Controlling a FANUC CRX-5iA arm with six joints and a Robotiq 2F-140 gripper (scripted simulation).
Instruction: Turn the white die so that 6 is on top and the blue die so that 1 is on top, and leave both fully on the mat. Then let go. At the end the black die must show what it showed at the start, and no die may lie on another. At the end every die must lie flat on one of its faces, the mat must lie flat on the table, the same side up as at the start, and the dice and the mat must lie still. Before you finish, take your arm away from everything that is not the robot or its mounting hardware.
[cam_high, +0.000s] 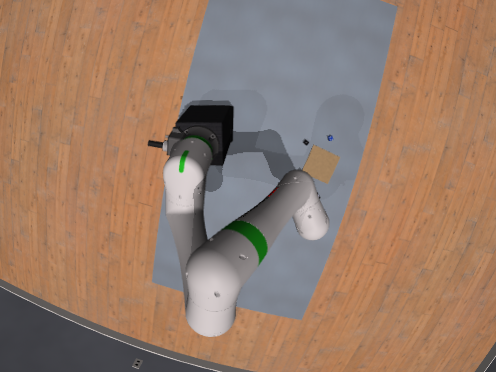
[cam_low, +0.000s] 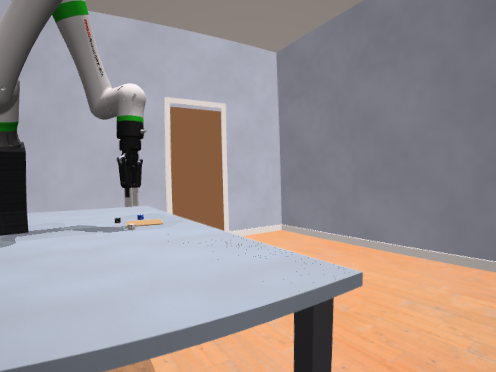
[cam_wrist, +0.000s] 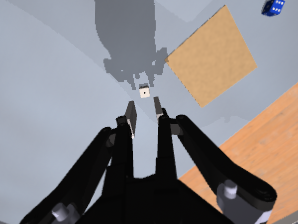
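Now: hand 100 mm above the white die. Also, from my hand: blue die 260 mm to the left, 100 mm below, 90 mm ahead; black die 220 mm to the left, 100 mm below, 20 mm behind; tan mat 130 mm to the left, 110 mm below, 70 mm ahead.
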